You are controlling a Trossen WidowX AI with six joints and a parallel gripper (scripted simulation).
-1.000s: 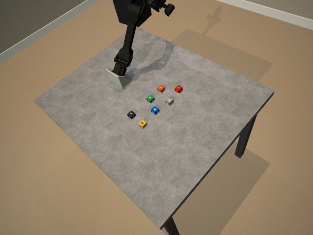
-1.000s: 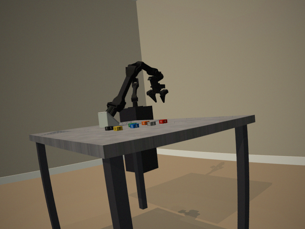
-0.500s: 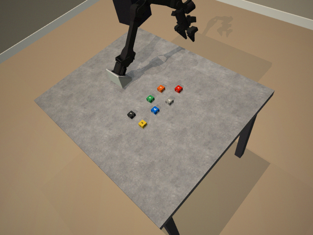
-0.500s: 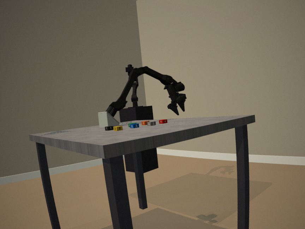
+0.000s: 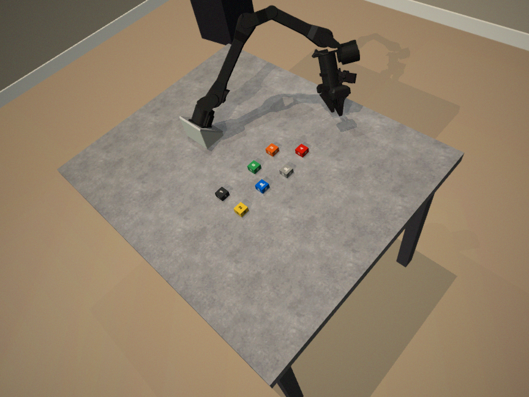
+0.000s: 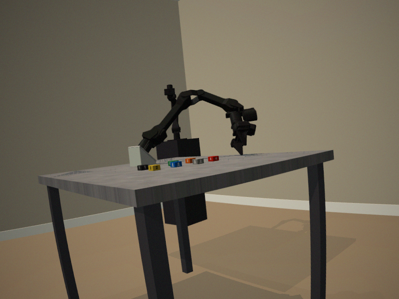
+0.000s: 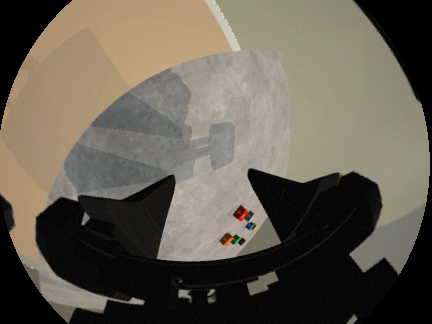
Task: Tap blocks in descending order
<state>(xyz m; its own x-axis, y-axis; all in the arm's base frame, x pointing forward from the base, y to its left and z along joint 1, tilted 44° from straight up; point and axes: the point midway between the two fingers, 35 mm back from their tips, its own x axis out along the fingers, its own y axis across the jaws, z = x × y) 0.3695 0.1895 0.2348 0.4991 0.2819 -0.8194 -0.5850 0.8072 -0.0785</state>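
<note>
My gripper tip is 29 cm to the left of the grey block, 3 cm past it and 2 cm above it. Round my gripper tip: green block 32 cm to the right, 13 cm behind, 2 cm below; then orange block 23 cm to the right, 12 cm behind, 2 cm below; then red block 19 cm to the right, 3 cm behind, 2 cm below.
</note>
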